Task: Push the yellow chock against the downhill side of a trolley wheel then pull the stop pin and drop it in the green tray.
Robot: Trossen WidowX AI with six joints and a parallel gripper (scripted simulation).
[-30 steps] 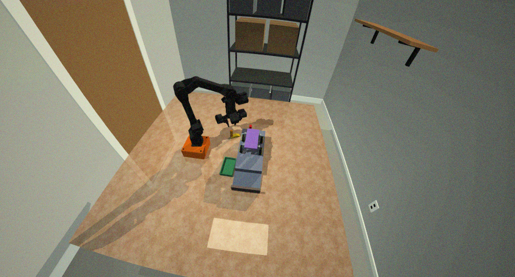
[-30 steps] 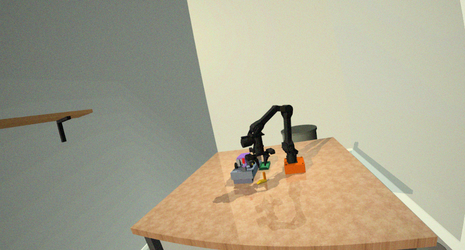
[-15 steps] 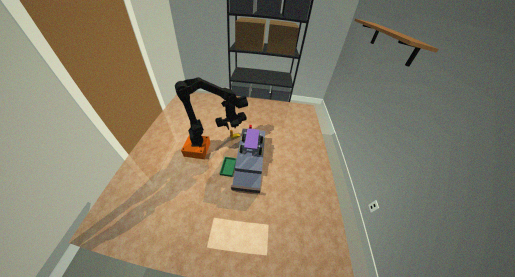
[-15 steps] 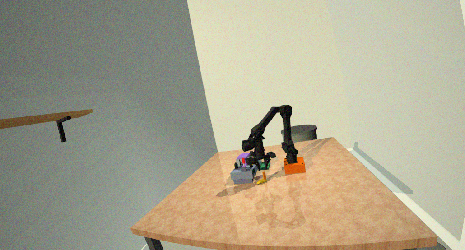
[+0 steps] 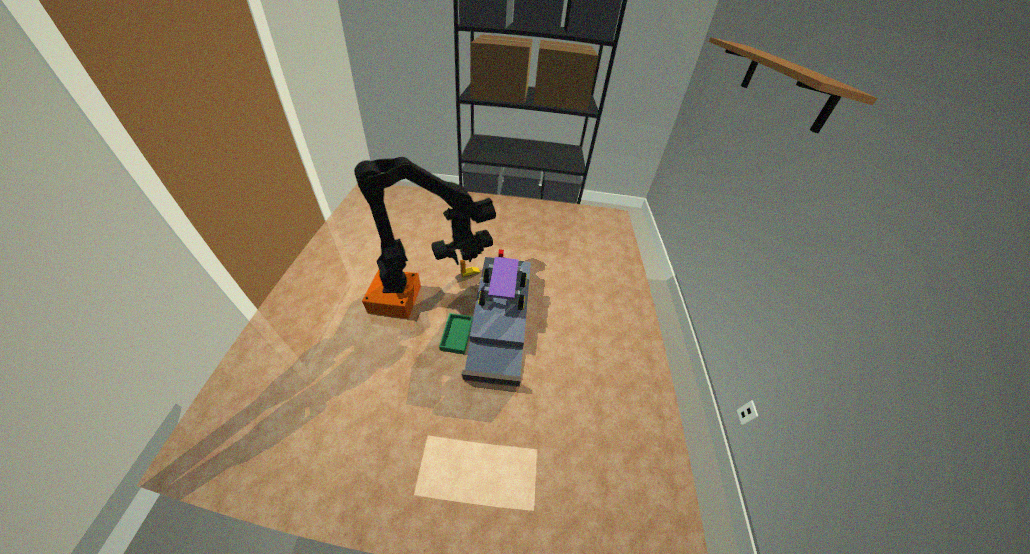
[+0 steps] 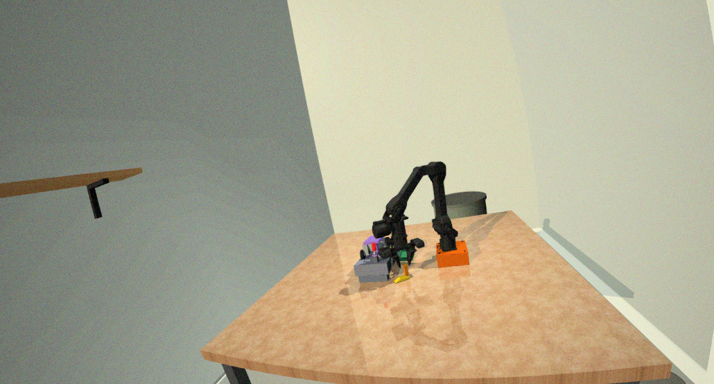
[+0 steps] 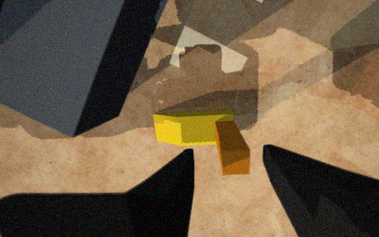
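Right now my gripper tip is 2 cm short of the yellow chock, 1 cm to the right of it and 4 cm above it. The rest, counted from my gripper tip: red-headed stop pin 12 cm ahead, 4 cm to the right, 7 cm above; then purple trolley 13 cm ahead, 14 cm to the right, 5 cm above; then grey ramp 13 cm ahead, 15 cm to the right, 1 cm below.
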